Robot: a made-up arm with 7 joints. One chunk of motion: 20 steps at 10 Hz.
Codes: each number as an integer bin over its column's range. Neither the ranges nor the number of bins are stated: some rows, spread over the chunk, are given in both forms.
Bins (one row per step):
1: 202 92 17 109 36 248 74
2: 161 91 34 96 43 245 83
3: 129 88 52 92 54 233 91
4: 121 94 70 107 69 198 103
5: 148 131 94 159 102 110 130
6: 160 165 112 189 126 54 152
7: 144 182 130 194 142 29 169
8: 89 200 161 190 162 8 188
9: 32 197 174 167 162 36 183
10: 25 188 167 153 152 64 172
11: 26 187 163 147 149 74 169
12: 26 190 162 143 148 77 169
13: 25 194 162 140 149 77 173
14: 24 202 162 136 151 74 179
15: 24 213 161 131 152 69 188
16: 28 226 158 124 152 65 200
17: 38 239 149 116 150 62 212
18: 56 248 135 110 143 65 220
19: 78 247 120 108 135 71 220
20: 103 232 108 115 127 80 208
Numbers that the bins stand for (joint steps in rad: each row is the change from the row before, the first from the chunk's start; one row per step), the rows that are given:
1: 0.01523 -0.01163 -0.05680 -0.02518 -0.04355 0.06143 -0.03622
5: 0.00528 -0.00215 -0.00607 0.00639 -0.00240 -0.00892 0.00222
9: -0.01610 0.01390 0.04664 0.01144 0.03501 -0.04665 0.03859
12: -0.01721 0.01220 0.03873 -0.00371 0.02628 -0.02575 0.02898
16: -0.01684 0.02095 0.03609 -0.01571 0.02878 -0.03186 0.05025
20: -0.00302 0.02241 0.00315 -0.02139 0.01319 -0.02422 0.05575
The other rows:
2: 0.00767 -0.01187 -0.04560 -0.03339 -0.03919 0.05990 -0.03004
3: 0.00178 -0.01260 -0.03374 -0.03591 -0.03233 0.05378 -0.02455
4: 0.00030 -0.01115 -0.02188 -0.02644 -0.02298 0.03594 -0.01631
6: 0.00749 0.00612 0.00579 0.02533 0.01256 -0.03747 0.01731
7: 0.00454 0.01025 0.01765 0.02849 0.02254 -0.05022 0.02898
8: -0.00560 0.01463 0.03807 0.02596 0.03501 -0.06092 0.04202
10: -0.01739 0.01171 0.04202 0.00260 0.02878 -0.03237 0.03104
11: -0.01721 0.01147 0.03939 -0.00119 0.02691 -0.02727 0.02898
13: -0.01739 0.01317 0.03873 -0.00561 0.02691 -0.02575 0.03173
14: -0.01758 0.01511 0.03873 -0.00813 0.02815 -0.02727 0.03584
15: -0.01758 0.01779 0.03807 -0.01129 0.02878 -0.02982 0.04202
17: -0.01500 0.02411 0.03016 -0.02076 0.02753 -0.03339 0.05849
18: -0.01168 0.02630 0.02094 -0.02455 0.02316 -0.03186 0.06398
19: -0.00762 0.02605 0.01106 -0.02581 0.01818 -0.02880 0.06398

